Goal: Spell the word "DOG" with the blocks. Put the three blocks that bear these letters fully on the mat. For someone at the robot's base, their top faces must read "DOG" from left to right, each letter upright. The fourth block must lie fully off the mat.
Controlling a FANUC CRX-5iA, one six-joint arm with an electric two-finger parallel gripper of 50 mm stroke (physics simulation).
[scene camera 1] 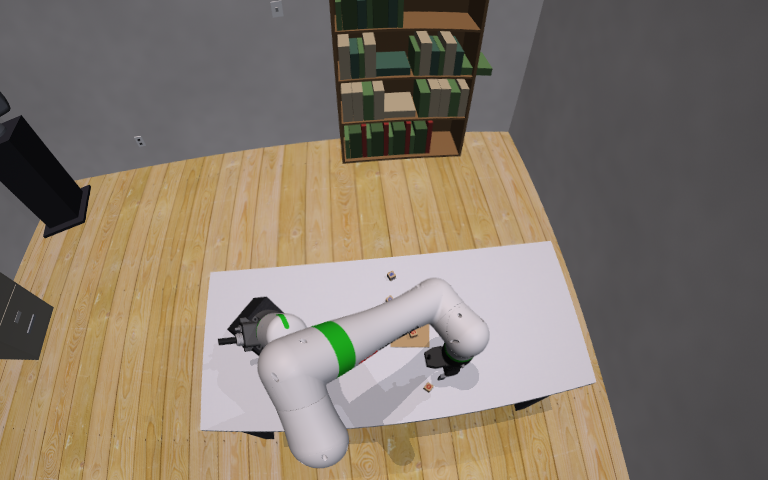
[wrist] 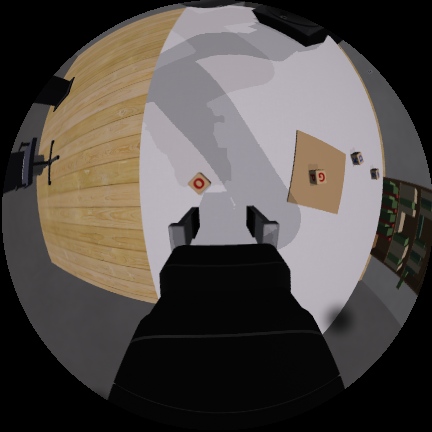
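My gripper [scene camera 1: 443, 375] [wrist: 222, 215] is open and empty above the table, beyond the mat's near right corner in the scene view. The O block [scene camera 1: 428, 387] [wrist: 199, 183] lies off the mat near the front table edge, turned like a diamond, a little ahead of the left finger in the wrist view. The G block [scene camera 1: 413, 333] [wrist: 321, 177] sits near the middle of the brown mat [scene camera 1: 417, 343] [wrist: 327, 154], G up. The D block [scene camera 1: 389, 298] [wrist: 357, 158] is off the mat, partly hidden by the arm in the scene view. The B block [scene camera 1: 391, 275] [wrist: 375, 174] lies farther back, off the mat.
The white table [scene camera 1: 509, 305] [wrist: 250, 115] carries the blocks and mat. The arm's forearm passes over the table and hides part of the mat in the scene view. The black robot base stands at the table's left. A bookshelf [scene camera 1: 402, 119] stands behind on the floor.
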